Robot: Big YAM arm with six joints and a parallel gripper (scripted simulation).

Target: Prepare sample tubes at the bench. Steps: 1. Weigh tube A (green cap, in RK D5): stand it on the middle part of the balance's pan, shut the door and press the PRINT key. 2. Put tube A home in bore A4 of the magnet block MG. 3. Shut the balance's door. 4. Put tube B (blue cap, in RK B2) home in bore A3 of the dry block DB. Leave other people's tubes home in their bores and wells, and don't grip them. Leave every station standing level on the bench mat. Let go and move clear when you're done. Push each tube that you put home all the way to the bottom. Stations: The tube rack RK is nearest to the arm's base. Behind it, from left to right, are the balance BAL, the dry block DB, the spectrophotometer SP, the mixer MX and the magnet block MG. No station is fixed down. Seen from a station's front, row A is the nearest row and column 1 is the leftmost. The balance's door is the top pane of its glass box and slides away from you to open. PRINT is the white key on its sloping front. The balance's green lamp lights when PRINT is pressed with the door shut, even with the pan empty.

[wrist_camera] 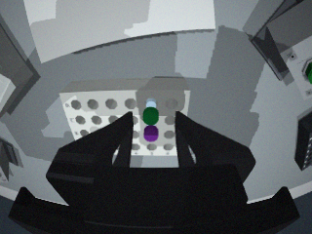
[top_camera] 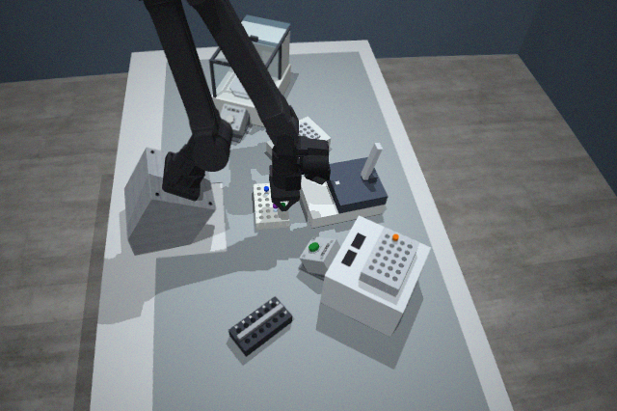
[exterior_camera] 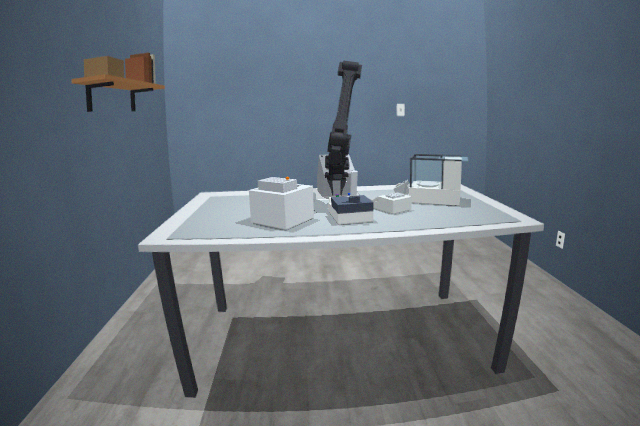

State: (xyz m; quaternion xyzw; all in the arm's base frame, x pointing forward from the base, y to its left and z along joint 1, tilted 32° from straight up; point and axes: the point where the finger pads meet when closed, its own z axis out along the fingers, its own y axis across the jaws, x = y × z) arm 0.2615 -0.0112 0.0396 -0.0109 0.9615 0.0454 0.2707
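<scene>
The white tube rack lies 3 cm behind my hand, 3 cm to the left of it and 5 cm below it. The rest, counted from my hand: black magnet block 6 cm behind, 31 cm to the right, 4 cm below; then dry block DB 5 cm ahead, 24 cm to the left, 3 cm below; then tube B 4 cm behind, 6 cm to the left, 3 cm below.
</scene>
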